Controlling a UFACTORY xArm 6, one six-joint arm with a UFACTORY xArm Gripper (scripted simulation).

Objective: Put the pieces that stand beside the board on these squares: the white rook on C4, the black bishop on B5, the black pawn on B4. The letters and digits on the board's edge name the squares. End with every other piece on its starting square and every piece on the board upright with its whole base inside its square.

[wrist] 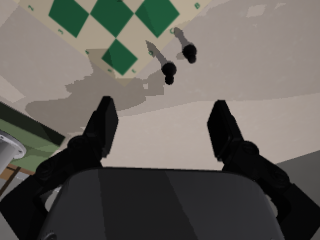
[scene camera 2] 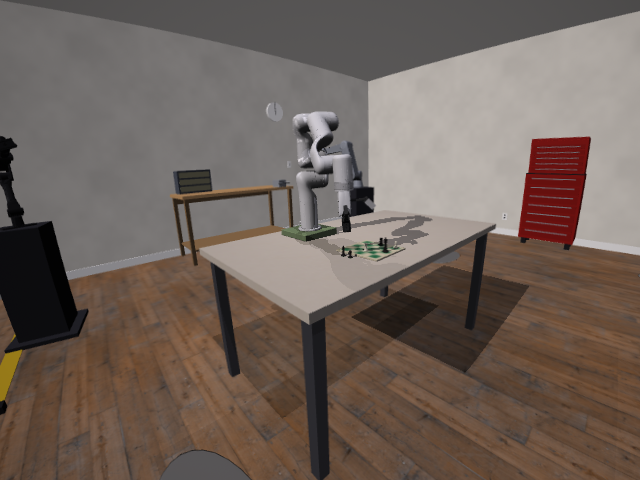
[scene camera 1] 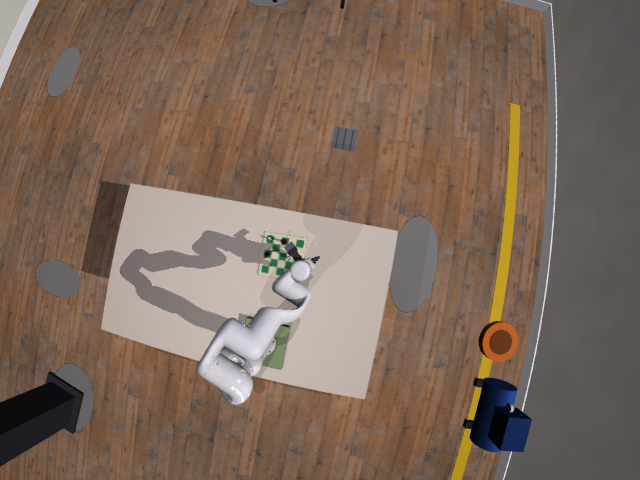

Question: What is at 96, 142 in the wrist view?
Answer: My gripper.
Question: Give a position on a chessboard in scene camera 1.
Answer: At 274, 265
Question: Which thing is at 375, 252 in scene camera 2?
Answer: A chessboard.
